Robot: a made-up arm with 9 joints. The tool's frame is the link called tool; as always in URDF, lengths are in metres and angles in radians. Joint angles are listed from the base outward. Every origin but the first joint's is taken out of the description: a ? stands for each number. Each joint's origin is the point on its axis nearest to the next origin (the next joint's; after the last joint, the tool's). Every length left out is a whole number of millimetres.
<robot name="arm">
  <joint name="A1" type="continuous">
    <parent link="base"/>
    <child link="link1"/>
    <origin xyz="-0.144 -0.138 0.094" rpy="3.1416 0 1.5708"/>
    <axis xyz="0 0 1"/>
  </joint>
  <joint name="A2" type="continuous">
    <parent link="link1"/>
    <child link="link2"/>
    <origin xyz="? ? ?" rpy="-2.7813 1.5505 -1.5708"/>
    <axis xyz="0 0 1"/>
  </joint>
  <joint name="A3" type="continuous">
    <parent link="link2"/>
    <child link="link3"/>
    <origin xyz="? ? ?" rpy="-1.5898 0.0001 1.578"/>
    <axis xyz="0 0 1"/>
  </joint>
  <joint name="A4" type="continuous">
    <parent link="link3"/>
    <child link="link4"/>
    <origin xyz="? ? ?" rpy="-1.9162 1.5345 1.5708"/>
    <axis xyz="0 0 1"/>
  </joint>
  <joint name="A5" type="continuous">
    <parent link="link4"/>
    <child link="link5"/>
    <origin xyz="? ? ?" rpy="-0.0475 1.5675 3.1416"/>
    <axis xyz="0 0 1"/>
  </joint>
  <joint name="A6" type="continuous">
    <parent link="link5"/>
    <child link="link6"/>
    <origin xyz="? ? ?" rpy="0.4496 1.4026 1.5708"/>
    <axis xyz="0 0 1"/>
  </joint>
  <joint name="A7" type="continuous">
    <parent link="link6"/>
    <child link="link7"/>
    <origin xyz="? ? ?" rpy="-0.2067 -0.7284 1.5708"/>
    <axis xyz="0 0 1"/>
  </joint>
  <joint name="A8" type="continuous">
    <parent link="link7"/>
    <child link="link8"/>
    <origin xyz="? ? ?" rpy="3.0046 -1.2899 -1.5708"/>
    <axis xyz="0 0 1"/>
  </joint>
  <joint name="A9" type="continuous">
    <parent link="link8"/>
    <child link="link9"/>
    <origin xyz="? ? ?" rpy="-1.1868 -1.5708 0"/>
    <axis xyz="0 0 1"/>
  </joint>
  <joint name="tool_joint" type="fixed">
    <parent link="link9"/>
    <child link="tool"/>
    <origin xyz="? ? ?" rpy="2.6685 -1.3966 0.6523"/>
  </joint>
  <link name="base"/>
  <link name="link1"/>
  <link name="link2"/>
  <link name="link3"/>
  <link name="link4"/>
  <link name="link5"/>
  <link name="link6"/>
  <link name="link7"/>
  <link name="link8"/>
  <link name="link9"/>
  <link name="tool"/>
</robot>
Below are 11 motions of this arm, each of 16 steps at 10 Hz.
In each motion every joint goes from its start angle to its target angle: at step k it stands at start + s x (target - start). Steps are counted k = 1, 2, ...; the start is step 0. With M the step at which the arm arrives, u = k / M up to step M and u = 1 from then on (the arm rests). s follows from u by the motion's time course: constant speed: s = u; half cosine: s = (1 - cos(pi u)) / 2; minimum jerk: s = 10 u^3 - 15 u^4 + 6 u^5.
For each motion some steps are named. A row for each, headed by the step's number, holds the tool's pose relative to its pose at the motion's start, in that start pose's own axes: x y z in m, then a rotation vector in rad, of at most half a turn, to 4 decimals.
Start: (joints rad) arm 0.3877 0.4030 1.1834 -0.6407 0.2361 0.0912 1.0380 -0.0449 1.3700
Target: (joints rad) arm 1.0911 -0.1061 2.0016 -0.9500 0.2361 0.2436 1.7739 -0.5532 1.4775
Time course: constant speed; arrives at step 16
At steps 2, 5, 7, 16:
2: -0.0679 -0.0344 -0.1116 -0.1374 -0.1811 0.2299
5: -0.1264 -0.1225 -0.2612 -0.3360 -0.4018 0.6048
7: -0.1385 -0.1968 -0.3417 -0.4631 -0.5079 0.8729
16: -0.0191 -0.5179 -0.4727 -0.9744 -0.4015 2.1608

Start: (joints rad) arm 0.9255 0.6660 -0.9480 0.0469 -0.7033 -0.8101 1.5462 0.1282 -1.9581
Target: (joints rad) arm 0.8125 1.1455 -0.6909 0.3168 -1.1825 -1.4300 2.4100 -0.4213 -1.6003
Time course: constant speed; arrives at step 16
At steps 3, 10, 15, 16:
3: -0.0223 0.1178 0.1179 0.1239 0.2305 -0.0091
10: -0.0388 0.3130 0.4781 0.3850 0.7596 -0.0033
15: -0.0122 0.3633 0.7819 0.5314 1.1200 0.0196
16: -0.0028 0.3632 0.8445 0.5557 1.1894 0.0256

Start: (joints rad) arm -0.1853 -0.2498 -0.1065 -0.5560 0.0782 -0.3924 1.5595 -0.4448 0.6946
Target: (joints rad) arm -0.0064 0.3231 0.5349 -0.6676 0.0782 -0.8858 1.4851 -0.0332 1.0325
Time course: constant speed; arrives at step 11
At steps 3, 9, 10, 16:
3: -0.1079 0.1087 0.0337 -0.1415 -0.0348 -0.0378
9: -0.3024 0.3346 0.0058 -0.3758 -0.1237 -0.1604
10: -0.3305 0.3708 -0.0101 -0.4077 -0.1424 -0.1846
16: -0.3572 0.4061 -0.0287 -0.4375 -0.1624 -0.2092

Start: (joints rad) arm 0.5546 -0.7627 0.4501 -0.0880 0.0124 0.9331 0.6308 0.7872 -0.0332
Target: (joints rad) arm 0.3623 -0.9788 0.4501 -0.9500 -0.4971 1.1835 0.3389 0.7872 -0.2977
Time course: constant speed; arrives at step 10
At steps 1, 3, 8, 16:
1: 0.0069 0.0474 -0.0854 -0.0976 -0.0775 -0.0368
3: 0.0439 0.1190 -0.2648 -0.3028 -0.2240 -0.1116
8: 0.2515 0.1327 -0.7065 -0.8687 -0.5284 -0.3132
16: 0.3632 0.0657 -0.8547 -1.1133 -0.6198 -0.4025

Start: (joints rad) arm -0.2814 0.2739 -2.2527 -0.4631 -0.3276 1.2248 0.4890 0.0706 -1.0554
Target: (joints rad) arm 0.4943 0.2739 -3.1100 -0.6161 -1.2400 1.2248 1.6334 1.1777 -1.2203
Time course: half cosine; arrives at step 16
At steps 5, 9, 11, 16:
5: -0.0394 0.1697 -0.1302 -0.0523 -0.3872 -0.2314
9: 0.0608 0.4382 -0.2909 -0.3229 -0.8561 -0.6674
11: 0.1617 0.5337 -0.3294 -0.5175 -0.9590 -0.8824
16: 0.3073 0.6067 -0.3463 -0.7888 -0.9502 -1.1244

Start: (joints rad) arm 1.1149 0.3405 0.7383 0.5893 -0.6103 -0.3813 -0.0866 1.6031 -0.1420
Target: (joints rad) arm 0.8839 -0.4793 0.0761 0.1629 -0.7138 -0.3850 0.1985 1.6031 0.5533
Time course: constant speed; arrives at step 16
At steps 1, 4, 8, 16:
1: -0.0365 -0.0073 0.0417 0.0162 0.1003 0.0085
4: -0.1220 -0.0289 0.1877 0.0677 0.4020 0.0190
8: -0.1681 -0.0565 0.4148 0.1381 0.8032 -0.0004
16: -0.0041 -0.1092 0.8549 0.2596 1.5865 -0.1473

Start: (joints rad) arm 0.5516 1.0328 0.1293 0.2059 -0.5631 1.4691 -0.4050 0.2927 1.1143
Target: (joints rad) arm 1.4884 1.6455 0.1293 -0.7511 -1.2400 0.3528 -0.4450 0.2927 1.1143
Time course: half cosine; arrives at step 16
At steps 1, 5, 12, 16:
1: 0.0080 -0.0032 -0.0055 0.0126 -0.0101 0.0038
5: 0.1955 -0.0944 -0.1066 0.2498 -0.2224 0.1267
12: 0.7267 -0.4697 -0.0347 0.4210 -0.6690 0.6650
16: 0.7725 -0.5479 0.0606 0.3616 -0.7298 0.7559

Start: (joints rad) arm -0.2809 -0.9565 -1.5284 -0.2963 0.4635 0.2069 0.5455 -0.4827 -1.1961
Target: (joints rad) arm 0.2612 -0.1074 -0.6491 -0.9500 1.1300 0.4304 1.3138 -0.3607 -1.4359
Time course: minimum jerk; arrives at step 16
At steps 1, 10, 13, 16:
1: -0.0034 0.0011 0.0030 -0.0022 0.0030 -0.0048
10: -0.0686 0.7175 1.1063 -1.3930 0.9940 -1.0495
13: 0.2495 0.9510 1.2223 -2.0308 1.2687 -1.0692
16: 0.3245 0.9933 1.2235 -2.1750 1.3231 -1.0456

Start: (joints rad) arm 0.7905 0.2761 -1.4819 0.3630 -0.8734 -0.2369 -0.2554 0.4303 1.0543
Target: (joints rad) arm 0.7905 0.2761 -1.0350 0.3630 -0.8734 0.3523 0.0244 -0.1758 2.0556
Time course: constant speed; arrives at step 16
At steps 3, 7, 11, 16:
3: 0.0196 -0.0063 -0.0926 0.0896 -0.2343 0.0287
7: 0.0579 -0.0168 -0.2061 0.2230 -0.5340 0.1419
11: 0.1072 -0.0293 -0.3109 0.3530 -0.7991 0.3395
16: 0.1852 -0.0492 -0.4330 0.4773 -1.0491 0.6936

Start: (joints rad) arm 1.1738 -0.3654 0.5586 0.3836 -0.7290 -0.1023 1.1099 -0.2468 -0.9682
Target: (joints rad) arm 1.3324 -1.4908 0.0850 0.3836 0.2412 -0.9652 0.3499 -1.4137 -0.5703
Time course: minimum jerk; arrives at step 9
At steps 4, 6, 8, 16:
4: 0.0534 -0.2902 -0.0831 -0.2842 0.4103 -0.2586
6: 0.1028 -0.5810 -0.0640 -0.4969 0.6569 -0.8115
8: 0.1163 -0.7245 -0.0295 -0.5337 0.7126 -1.1304
16: 0.1168 -0.7327 -0.0271 -0.5343 0.7146 -1.1487

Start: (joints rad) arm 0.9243 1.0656 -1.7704 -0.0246 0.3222 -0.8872 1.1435 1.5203 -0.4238
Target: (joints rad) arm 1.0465 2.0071 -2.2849 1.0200 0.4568 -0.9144 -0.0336 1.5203 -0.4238
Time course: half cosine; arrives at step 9
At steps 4, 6, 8, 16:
4: -0.1631 -0.1889 0.0903 0.5470 -0.1109 0.1652
6: -0.2273 -0.4793 0.1130 0.9041 -0.0681 0.3233
8: -0.2011 -0.6783 0.1351 1.0836 0.0225 0.3885
16: -0.1934 -0.7039 0.1398 1.1046 0.0376 0.3933

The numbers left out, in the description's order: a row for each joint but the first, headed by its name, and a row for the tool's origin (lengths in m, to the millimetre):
A2: -0.013 -0.002 0
A3: -0.092 0.028 0
A4: -0.355 0.178 0
A5: -0.605 0.019 0
A6: 0.286 0.371 0
A7: 0.368 -0.339 0
A8: 0.315 -0.109 0
A9: -0.053 0.048 0
tool: -0.045 -0.081 0

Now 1 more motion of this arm.
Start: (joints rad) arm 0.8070 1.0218 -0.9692 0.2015 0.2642 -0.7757 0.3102 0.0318 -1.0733
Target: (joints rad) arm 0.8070 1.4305 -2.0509 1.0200 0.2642 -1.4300 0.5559 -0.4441 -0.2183
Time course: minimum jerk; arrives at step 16
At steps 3, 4, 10, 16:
3: 0.0168 -0.0345 -0.0133 0.0589 0.0405 0.0377
4: 0.0390 -0.0727 -0.0285 0.1192 0.0882 0.0779
10: 0.5159 -0.4175 -0.1660 0.3680 0.6394 0.2866
16: 0.8148 -0.4972 -0.1480 0.2953 0.7542 0.1824

